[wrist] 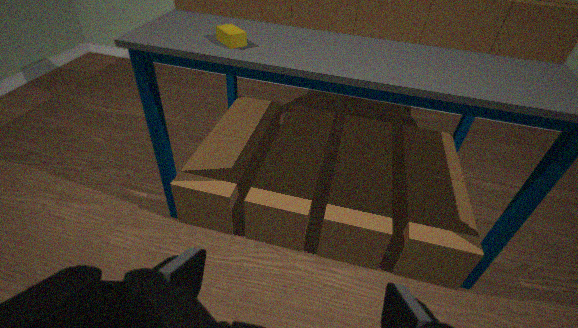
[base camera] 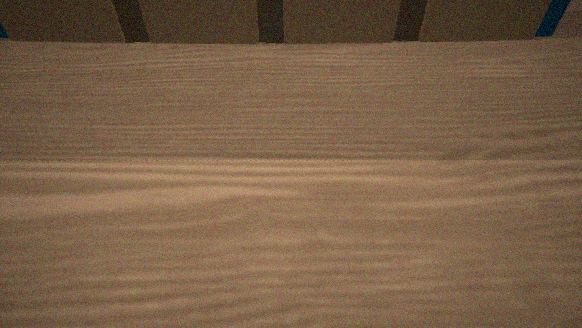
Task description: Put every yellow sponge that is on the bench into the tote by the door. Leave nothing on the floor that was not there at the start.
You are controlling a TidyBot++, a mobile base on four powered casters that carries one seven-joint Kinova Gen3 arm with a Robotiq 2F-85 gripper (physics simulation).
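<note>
A yellow sponge [wrist: 231, 37] lies on the grey top of the bench [wrist: 360, 65], near its left end in the wrist view. A darker patch shows around the sponge's base. My gripper [wrist: 292, 286] is open, with its two black fingers wide apart at the bottom of the wrist view. No object shows between the fingertips, and the sponge is well beyond them. The tote by the door does not show in either view.
A low wooden structure [wrist: 205, 205] [base camera: 200, 20] with dark bands stands under the bench, between its blue legs [wrist: 152, 110] [base camera: 552, 17]. Brown wooden panels [wrist: 385, 25] line the bench's back edge. A green wall [wrist: 120, 22] with a pale skirting is at the left.
</note>
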